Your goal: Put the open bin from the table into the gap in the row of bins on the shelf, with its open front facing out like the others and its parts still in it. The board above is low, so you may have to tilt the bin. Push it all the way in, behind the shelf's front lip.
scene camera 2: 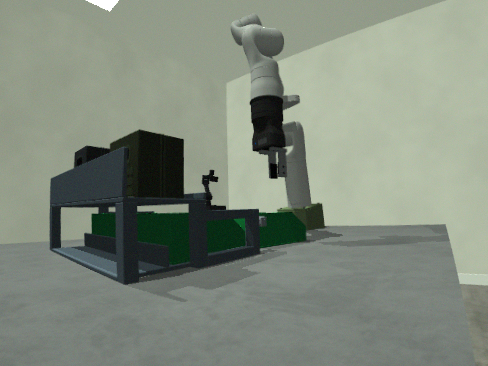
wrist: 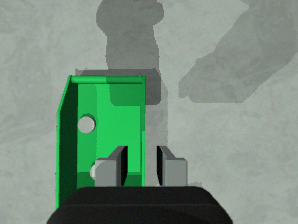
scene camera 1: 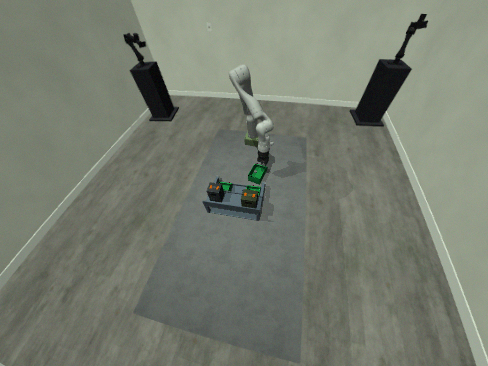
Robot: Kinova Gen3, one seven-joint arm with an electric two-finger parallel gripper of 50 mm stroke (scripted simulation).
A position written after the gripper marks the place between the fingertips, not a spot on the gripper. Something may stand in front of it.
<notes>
In view: the gripper (scene camera 2: 277, 177).
The gripper is seen too in the wrist view (wrist: 142, 159).
</notes>
